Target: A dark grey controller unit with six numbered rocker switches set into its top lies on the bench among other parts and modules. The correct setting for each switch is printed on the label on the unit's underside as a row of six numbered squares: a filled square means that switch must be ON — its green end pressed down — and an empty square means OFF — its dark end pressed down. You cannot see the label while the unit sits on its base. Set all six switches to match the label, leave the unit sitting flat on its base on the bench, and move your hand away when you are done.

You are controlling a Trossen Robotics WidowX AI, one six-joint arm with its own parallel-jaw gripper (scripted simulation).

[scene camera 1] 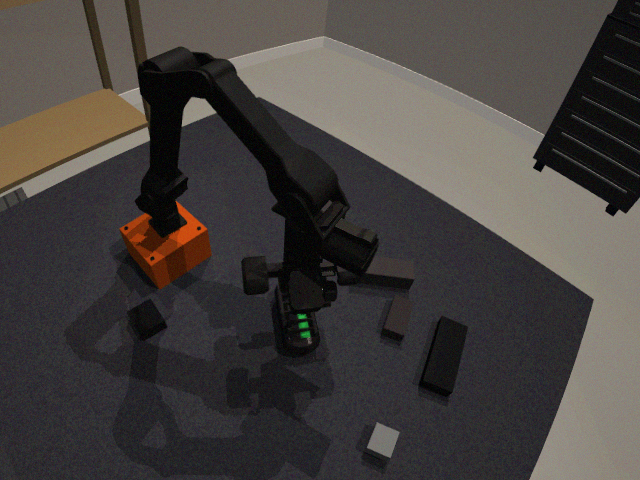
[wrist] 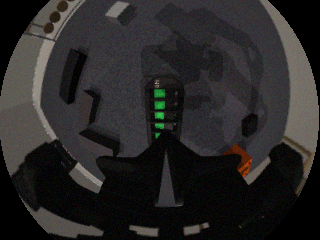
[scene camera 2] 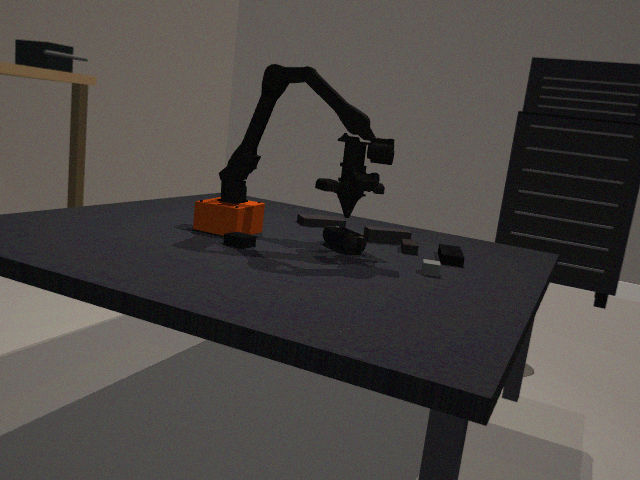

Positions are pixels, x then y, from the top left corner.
Labels:
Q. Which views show the gripper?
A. Scene camera 1, the wrist view and scene camera 2: all of them.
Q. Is the gripper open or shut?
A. Shut.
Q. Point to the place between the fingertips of the gripper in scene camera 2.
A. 346, 217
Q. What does the gripper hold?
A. Nothing.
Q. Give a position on a long black block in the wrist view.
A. At 74, 65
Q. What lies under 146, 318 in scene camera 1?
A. A black cube.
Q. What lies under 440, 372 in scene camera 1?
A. A long black block.

